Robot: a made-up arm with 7 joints. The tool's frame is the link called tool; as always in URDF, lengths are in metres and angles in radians. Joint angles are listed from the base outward.
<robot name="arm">
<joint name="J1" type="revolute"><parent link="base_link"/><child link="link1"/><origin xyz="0.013 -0.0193 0.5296"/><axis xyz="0 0 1"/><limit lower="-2.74" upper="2.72"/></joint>
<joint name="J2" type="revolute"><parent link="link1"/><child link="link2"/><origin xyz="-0.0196 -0.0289 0.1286" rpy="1.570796 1.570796 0"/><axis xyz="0 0 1"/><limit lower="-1.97" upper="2.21"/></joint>
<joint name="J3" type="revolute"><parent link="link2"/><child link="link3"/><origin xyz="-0.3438 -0.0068 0.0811" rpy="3.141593 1.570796 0"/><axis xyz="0 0 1"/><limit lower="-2.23" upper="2.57"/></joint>
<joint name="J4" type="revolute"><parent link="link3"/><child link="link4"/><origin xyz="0.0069 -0.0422 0.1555" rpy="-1.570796 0 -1.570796"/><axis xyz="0 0 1"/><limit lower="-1.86" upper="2.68"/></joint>
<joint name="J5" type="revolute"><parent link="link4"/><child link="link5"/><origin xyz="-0.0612 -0.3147 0.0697" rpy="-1.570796 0 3.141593"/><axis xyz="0 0 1"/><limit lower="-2.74" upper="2.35"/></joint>
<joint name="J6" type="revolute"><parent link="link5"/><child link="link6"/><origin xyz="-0.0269 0.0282 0.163" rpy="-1.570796 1.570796 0"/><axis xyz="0 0 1"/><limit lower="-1.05" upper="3.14"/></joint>
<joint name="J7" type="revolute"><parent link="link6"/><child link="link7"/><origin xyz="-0.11 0.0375 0.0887" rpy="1.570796 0 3.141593"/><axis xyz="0 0 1"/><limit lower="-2.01" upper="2.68"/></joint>
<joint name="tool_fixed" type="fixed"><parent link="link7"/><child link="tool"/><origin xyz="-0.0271 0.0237 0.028" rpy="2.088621 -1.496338 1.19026"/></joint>
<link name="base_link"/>
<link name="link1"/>
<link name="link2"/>
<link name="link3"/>
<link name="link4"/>
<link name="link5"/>
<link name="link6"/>
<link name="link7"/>
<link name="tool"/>
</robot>
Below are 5 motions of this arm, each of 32 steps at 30 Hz.
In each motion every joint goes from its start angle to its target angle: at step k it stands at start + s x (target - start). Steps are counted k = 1, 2, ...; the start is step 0. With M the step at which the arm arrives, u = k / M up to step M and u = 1 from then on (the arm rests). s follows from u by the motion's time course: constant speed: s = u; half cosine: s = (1 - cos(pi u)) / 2; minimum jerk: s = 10 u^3 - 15 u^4 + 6 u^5.
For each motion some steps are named. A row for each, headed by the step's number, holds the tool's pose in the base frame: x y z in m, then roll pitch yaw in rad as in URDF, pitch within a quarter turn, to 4 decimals.
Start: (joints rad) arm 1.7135 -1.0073 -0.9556 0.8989 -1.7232 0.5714 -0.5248
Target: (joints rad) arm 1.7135 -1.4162 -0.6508 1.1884 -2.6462 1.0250 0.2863
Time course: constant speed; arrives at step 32
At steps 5, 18, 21, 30, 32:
5: 0.2272 1.0467 0.8683 -2.8254 -0.6319 0.6029
18: 0.1922 1.0267 0.5558 -3.0265 -0.2756 0.9860
21: 0.1849 1.0064 0.4867 -3.0396 -0.1685 1.0387
30: 0.1652 0.9141 0.2962 -3.0394 0.1792 1.1408
32: 0.1613 0.8879 0.2583 -3.0351 0.2597 1.1539

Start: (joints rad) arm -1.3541 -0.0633 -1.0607 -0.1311 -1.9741 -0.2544 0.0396
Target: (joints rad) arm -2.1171 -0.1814 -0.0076 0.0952 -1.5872 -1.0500 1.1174
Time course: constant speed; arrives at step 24
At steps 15, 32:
15: -0.0518 0.0379 1.6585 0.6305 0.6805 2.1175
32: -0.1579 0.0022 1.6300 0.6293 0.9943 1.9981

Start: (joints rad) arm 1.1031 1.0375 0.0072 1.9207 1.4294 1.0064 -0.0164
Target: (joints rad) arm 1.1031 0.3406 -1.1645 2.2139 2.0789 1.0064 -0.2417
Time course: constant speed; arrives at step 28
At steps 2, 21, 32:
2: 0.1461 0.0271 1.2348 1.3291 -0.4467 1.6128
21: 0.4981 0.0326 0.9564 2.2660 -0.1100 0.8113
32: 0.5481 -0.0281 0.8458 2.4211 0.0984 0.5087

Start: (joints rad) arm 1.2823 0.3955 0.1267 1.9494 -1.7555 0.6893 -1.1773
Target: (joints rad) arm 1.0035 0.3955 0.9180 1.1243 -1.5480 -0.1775 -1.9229
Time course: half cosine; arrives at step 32
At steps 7, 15, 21, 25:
7: 0.0127 0.3796 1.3969 -2.7661 -0.2496 0.5500
15: -0.1094 0.2859 1.5273 -2.7121 -0.3515 0.3827
21: -0.1959 0.1760 1.6049 -2.6566 -0.3057 0.2833
25: -0.2300 0.1118 1.6334 -2.6447 -0.2405 0.2627

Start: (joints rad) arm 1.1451 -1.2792 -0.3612 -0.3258 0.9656 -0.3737 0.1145
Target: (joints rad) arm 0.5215 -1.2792 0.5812 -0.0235 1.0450 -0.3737 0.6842
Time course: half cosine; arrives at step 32
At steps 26, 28, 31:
26: 0.8064 0.5496 0.9145 2.0383 0.2149 2.4643
28: 0.8178 0.5308 0.9160 2.0622 0.1702 2.4573
31: 0.8262 0.5162 0.9175 2.0798 0.1360 2.4522

